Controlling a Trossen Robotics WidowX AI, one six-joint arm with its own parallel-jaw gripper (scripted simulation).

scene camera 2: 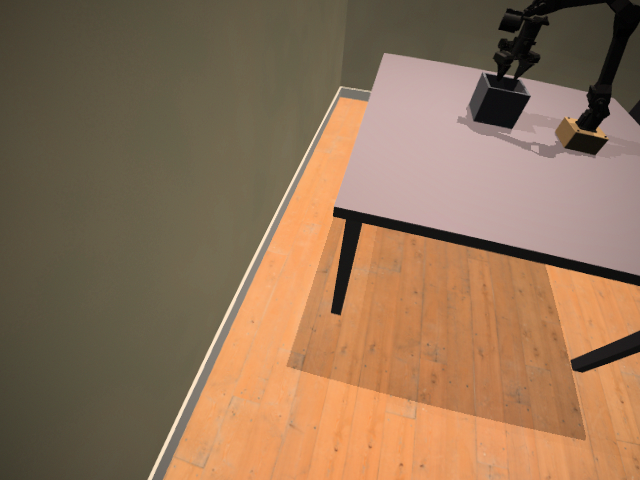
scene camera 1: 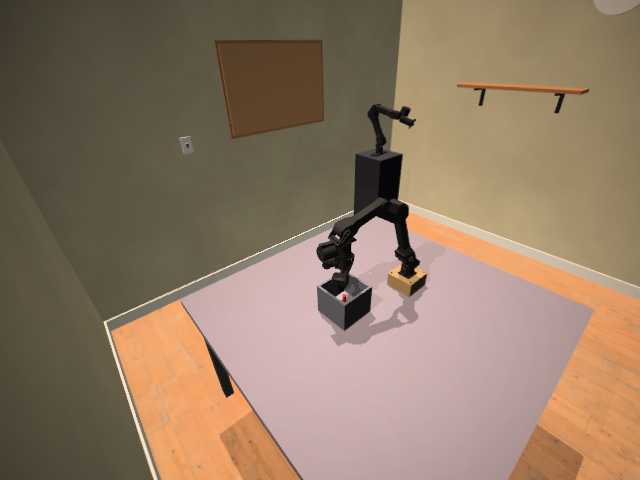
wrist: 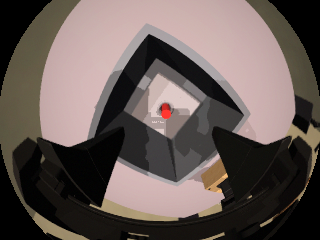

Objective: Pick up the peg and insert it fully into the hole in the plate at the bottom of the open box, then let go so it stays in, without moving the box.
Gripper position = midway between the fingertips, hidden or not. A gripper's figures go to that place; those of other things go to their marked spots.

Labels:
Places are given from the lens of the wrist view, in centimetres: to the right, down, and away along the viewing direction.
my gripper [wrist: 169,131]: 1, 1, 10
dark grey box [wrist: 173,161]: 3, 8, 19
pale plate [wrist: 162,90]: 0, -5, 17
The marked spots on the dark grey box and the pale plate are 13 cm apart.

